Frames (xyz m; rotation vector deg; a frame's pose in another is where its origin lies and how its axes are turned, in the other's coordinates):
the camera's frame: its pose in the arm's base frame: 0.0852 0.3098 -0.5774 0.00 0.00 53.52
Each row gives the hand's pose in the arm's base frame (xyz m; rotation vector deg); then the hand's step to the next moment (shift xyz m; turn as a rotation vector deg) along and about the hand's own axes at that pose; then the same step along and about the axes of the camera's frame.
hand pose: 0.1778 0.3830 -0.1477 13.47 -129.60 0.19
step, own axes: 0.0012 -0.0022 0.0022 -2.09 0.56 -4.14
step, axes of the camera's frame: -0.0033 0.0001 -0.0007 3.59 -2.77 1.13
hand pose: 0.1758 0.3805 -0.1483 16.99 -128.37 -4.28
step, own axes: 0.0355 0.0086 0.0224 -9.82 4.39 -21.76
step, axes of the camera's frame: -0.0250 0.0319 0.0140 19.18 -13.10 7.07
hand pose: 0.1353 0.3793 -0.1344 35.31 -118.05 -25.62
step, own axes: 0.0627 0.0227 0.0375 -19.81 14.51 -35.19
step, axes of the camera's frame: -0.0519 0.0444 0.0345 37.64 -16.21 12.72
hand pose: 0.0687 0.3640 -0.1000 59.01 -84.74 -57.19
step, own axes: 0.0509 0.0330 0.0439 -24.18 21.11 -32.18
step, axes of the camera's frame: -0.0599 0.0204 0.0401 40.79 -9.91 17.42
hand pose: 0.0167 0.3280 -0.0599 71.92 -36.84 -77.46
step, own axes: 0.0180 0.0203 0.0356 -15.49 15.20 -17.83
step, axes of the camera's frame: -0.0383 -0.0010 0.0231 24.03 -5.46 13.48
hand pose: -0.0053 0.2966 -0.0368 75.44 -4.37 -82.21
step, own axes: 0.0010 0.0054 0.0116 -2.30 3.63 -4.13
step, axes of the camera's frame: -0.0104 -0.0020 0.0073 5.03 -2.16 2.36
